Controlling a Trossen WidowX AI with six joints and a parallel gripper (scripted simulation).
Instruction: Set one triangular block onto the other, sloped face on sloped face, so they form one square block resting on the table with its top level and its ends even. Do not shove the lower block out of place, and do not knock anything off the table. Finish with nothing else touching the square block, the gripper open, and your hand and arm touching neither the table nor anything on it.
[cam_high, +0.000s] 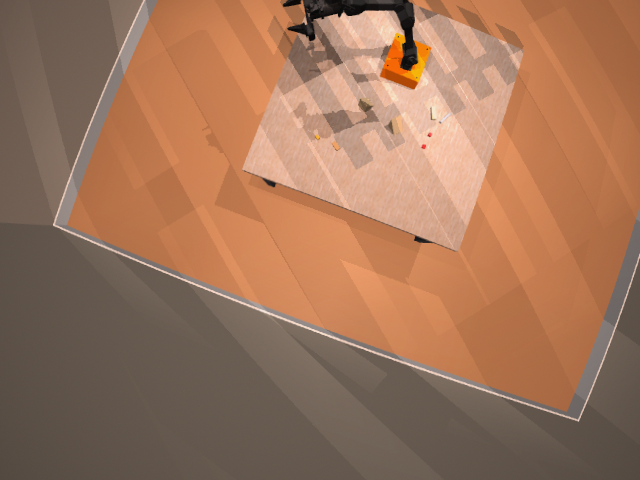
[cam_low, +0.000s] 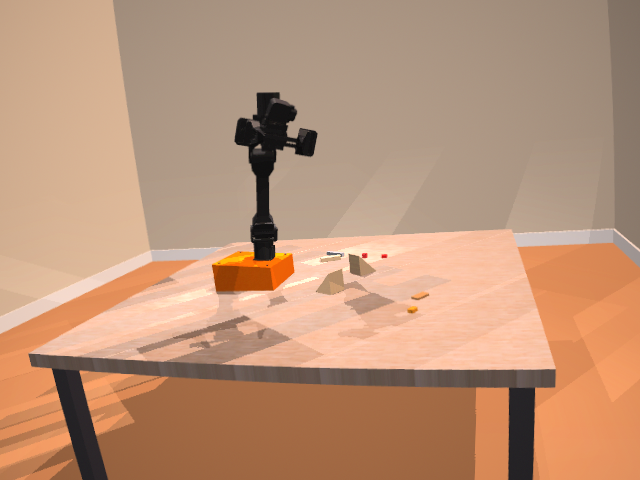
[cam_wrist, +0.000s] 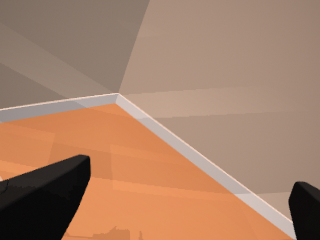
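My gripper tip is 60 mm short of the triangular block, 590 mm to the right of it and 460 mm above it. Also, from my gripper tip: orange cube (240 mm ahead, 190 mm to the left, 470 mm below); then tan bar (80 mm behind, 790 mm to the left, 470 mm below); then grey bar (70 mm behind, 860 mm to the left, 470 mm below).
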